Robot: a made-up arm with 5 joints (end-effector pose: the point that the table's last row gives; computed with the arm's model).
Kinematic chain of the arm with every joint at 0, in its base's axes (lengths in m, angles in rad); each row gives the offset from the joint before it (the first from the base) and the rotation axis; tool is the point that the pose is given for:
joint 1: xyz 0 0 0.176 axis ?
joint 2: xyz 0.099 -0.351 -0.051 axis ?
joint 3: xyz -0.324 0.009 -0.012 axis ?
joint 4: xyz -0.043 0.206 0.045 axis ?
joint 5: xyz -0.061 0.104 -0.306 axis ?
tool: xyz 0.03 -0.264 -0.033
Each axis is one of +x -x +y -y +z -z.
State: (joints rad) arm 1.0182 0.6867 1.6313 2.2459 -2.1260
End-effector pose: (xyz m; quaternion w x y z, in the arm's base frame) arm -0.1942 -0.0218 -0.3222 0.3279 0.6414 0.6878 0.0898
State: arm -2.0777 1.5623 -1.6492 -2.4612 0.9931
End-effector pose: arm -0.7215 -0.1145 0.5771 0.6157 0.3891 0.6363 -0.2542
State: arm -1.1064 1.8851 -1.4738 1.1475 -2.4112
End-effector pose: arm -0.3150 -0.4572 0.1347 0.4072 0.5950 -0.6558 -0.2237
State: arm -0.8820 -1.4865 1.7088 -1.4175 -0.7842
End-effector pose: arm -0.1070 0.0114 0.4217 0.5406 0.4442 -0.1665 -0.6948
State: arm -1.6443 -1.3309 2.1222 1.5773 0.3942
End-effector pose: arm 0.0655 0.2326 0.7255 0.3686 -0.6048 -0.4572 0.5378
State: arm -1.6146 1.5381 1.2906 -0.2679 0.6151
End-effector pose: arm 0.1712 -0.1670 0.7577 0.3122 -0.7320 0.0821 0.5999
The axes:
joint 1: +x
joint 2: -x
joint 3: -y
joint 4: +z
joint 5: +x

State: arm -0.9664 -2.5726 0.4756 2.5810 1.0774
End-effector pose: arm -0.0106 0.2257 0.6442 0.2815 0.2105 -0.3070 0.8844
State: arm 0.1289 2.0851 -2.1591 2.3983 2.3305
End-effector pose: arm -0.4549 0.0582 -0.0452 0.0155 0.8391 0.1959 -0.5073
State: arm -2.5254 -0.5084 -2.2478 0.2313 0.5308
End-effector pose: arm -0.5243 0.4747 0.2013 0.3865 -0.2138 0.3097 -0.8420
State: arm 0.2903 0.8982 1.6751 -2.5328 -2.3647
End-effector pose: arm -0.1871 -0.2382 0.1258 0.7232 -0.1401 0.3493 -0.5790
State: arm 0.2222 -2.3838 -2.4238 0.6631 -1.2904
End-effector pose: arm -0.1854 -0.5218 0.1104 0.0765 0.4442 -0.4325 0.7809
